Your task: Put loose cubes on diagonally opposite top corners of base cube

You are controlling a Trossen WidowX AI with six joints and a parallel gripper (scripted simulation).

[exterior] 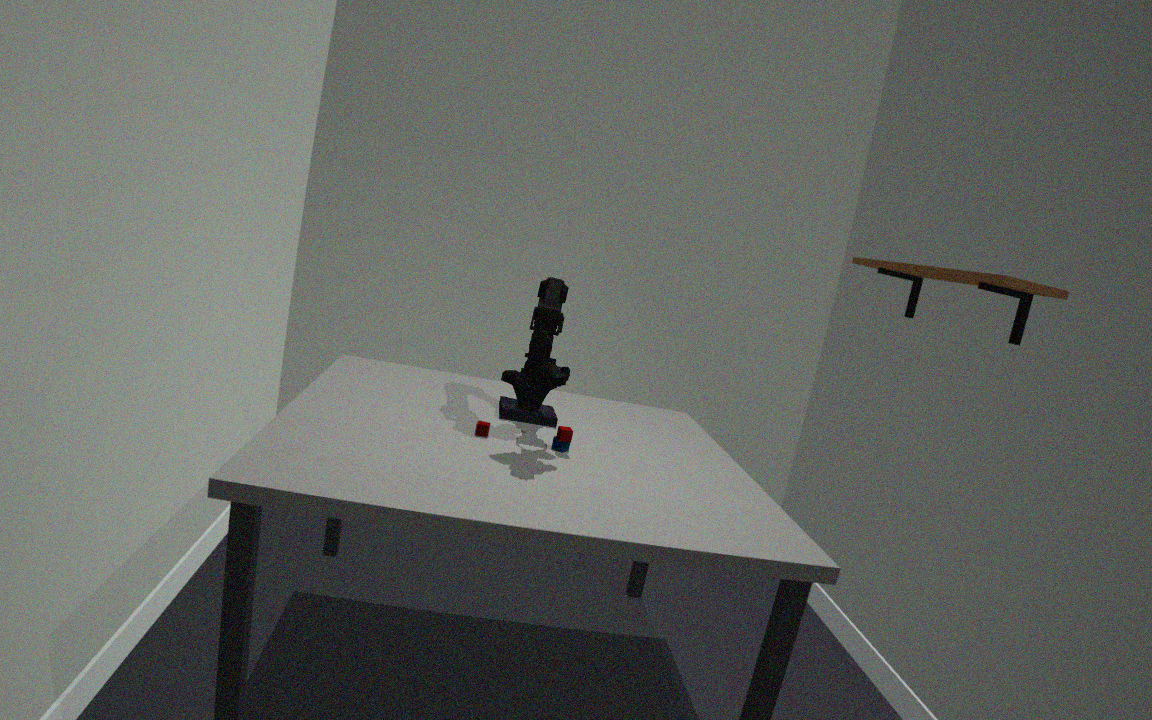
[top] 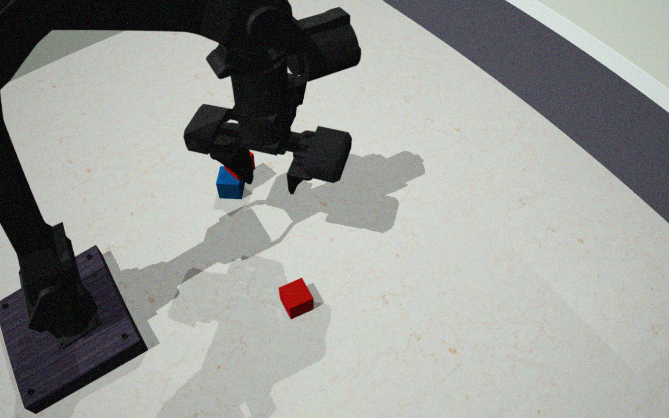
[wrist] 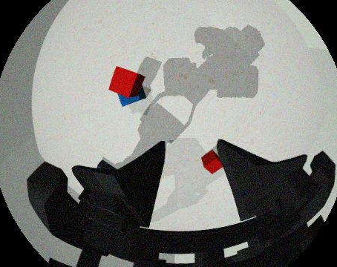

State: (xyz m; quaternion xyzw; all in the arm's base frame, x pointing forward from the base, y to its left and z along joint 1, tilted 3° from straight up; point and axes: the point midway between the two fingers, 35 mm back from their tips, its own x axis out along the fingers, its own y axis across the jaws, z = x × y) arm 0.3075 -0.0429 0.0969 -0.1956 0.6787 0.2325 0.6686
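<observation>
Now: the blue base cube 11 cm to the left of my gripper tip, 9 cm below it and 1 cm behind it.
</observation>
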